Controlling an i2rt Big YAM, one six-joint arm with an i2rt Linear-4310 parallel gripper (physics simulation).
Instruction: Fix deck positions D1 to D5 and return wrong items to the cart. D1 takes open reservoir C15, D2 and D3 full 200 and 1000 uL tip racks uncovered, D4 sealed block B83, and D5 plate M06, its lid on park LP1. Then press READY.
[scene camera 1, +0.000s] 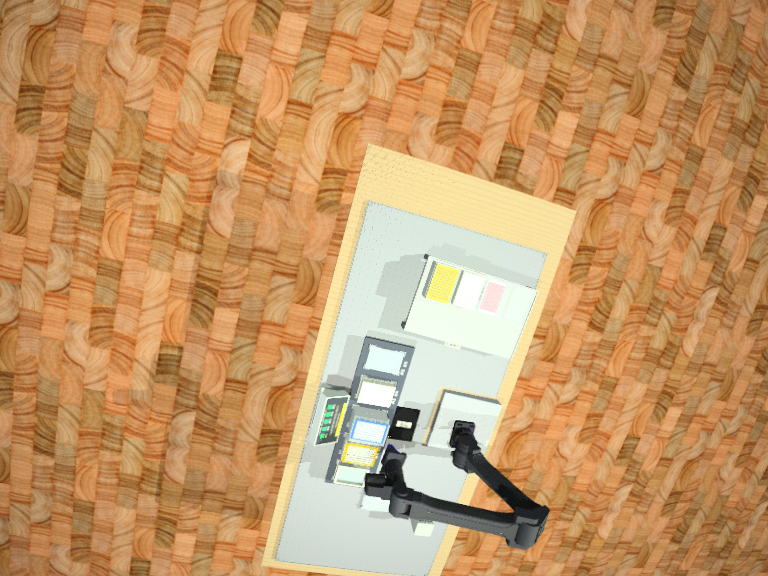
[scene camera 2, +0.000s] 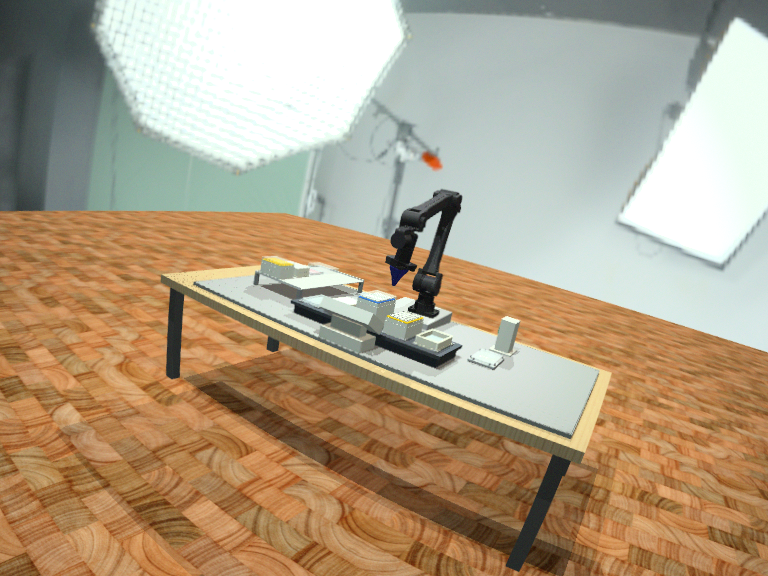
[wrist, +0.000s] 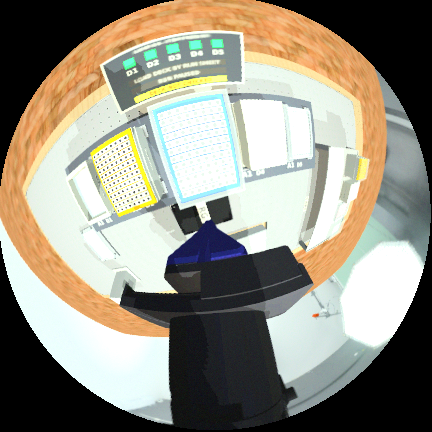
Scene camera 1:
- white cart shelf
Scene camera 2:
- white device with green button
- white cart shelf
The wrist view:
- my gripper
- white cart shelf
